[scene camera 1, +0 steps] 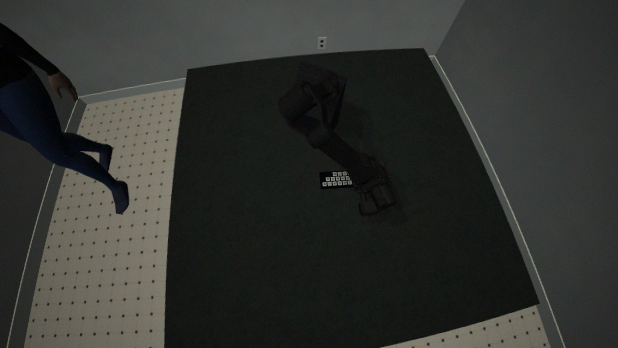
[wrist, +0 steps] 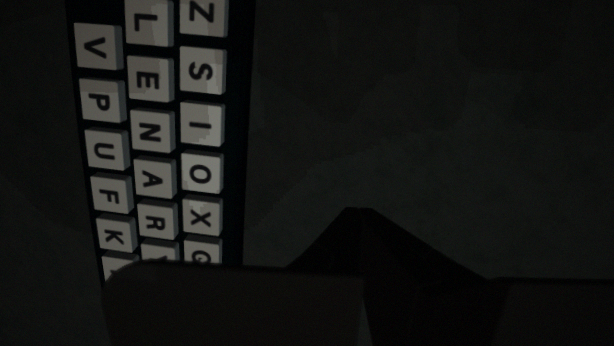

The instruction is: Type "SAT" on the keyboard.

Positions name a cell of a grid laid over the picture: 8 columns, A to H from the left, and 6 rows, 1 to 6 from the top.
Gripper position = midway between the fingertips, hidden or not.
I see my gripper (wrist: E4) and a keyboard (wrist: C2).
